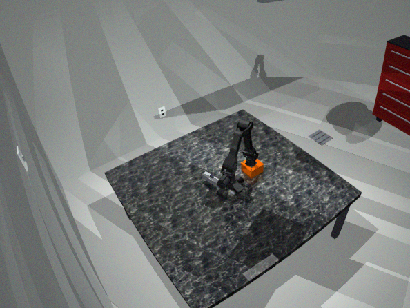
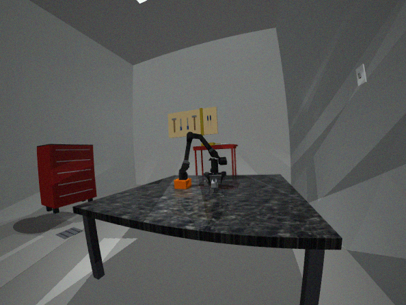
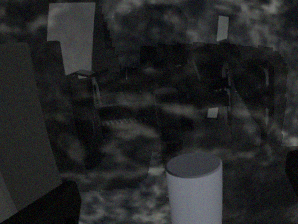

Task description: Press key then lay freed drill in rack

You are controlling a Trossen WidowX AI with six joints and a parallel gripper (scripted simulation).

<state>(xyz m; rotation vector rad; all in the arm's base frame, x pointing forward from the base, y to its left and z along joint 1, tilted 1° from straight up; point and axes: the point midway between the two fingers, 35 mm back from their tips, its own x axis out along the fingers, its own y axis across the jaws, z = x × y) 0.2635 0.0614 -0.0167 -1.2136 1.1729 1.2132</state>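
My gripper tip is 80 mm past the dark block, 30 mm to the right of it and 10 mm below it. Also, from my gripper tip: dark key: 160 mm to the right, 40 mm above; grey metal block: 140 mm to the right, 30 mm above.
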